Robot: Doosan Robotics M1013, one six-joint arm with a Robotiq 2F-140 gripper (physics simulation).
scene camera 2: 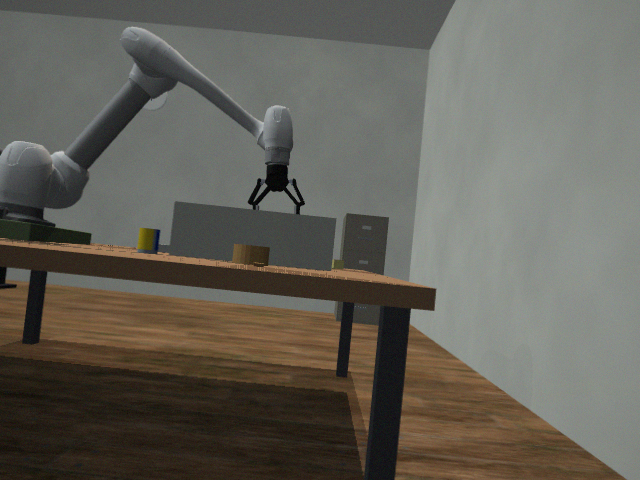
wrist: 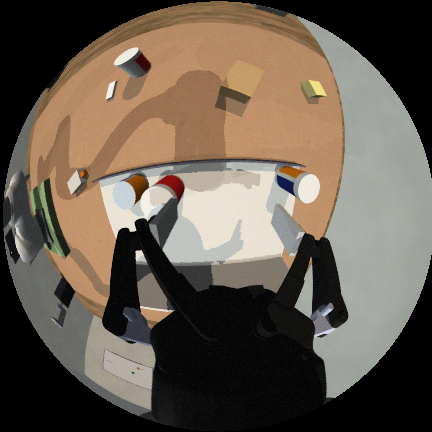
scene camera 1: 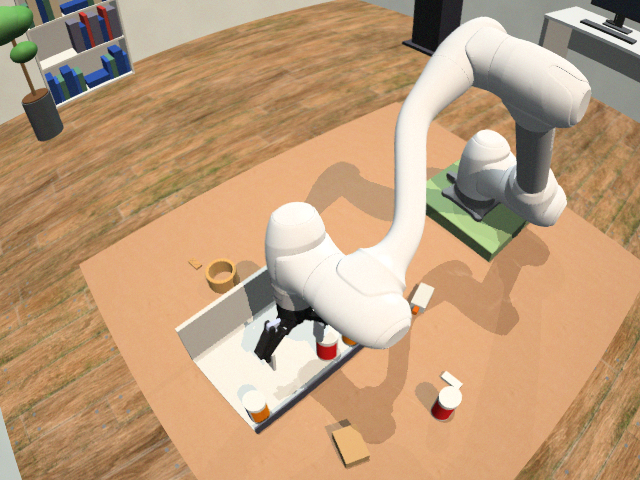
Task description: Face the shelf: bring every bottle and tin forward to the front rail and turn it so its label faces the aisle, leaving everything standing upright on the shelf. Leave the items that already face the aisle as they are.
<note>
My gripper (scene camera 1: 295, 352) is open, with nothing in its grasp. Also in view: a blue-and-orange tin (wrist: 126, 192). The table carries a cardboard box (scene camera 1: 351, 447).
My gripper shows as well in scene camera 2 (scene camera 2: 276, 225) and in the wrist view (wrist: 226, 210). Scene camera 2 misses the cardboard box, which is hidden by a tray back wall. Scene camera 2 misses the blue-and-orange tin, which is hidden by a tray back wall.
</note>
